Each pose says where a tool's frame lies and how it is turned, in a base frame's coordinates. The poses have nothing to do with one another.
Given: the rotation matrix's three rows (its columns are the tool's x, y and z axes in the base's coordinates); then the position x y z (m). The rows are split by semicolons.
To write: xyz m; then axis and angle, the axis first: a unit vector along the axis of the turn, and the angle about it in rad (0 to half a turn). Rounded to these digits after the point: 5 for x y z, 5 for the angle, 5 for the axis.
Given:
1: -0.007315 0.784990 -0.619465; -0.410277 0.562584 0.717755; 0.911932 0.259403 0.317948; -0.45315 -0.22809 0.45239
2: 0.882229 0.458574 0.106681; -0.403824 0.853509 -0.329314; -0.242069 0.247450 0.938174; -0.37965 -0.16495 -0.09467
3: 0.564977 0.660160 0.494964; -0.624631 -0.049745 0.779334; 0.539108 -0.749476 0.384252; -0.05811 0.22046 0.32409
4: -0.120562 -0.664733 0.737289; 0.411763 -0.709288 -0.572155; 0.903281 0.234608 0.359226; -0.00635 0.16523 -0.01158
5: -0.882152 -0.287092 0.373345; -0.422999 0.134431 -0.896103; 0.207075 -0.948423 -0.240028; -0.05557 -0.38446 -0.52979
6: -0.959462 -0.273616 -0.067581; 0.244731 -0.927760 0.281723; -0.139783 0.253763 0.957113; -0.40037 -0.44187 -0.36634
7: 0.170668 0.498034 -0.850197; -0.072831 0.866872 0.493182; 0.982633 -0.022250 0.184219; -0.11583 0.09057 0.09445
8: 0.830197 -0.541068 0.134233; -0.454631 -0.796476 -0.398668; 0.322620 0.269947 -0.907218; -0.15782 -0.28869 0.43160
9: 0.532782 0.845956 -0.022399; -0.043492 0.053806 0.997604; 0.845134 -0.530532 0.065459; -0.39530 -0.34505 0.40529
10: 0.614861 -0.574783 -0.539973; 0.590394 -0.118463 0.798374; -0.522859 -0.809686 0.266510; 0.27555 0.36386 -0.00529
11: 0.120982 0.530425 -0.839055; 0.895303 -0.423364 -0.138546; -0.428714 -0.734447 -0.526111; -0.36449 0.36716 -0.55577
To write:
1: -0.45315 -0.22809 0.45239 -0.22964 -0.76724 -0.59884 1.63423
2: -0.37965 -0.16495 -0.09467 0.52695 0.31863 -0.78791 0.57910
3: -0.05811 0.22046 0.32409 -0.76537 -0.02210 -0.64321 1.62108
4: -0.00635 0.16523 -0.01158 0.59520 -0.12246 0.79419 2.39692
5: -0.05557 -0.38446 -0.52979 -0.23671 0.75225 -0.61488 3.03085
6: -0.40037 -0.44187 -0.36634 -0.05335 0.13776 0.98903 2.87645
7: -0.11583 0.09057 0.09445 -0.25931 -0.92210 -0.28720 1.45969
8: -0.15782 -0.28869 0.43160 0.95516 -0.26912 0.12348 2.78402
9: -0.39530 -0.34505 0.40529 -0.77590 -0.44048 -0.45161 1.74566
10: 0.27555 0.36386 -0.00529 -0.80974 -0.00862 0.58673 1.68962
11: -0.36449 0.36716 -0.55577 -0.73539 -0.50640 0.45029 2.72444
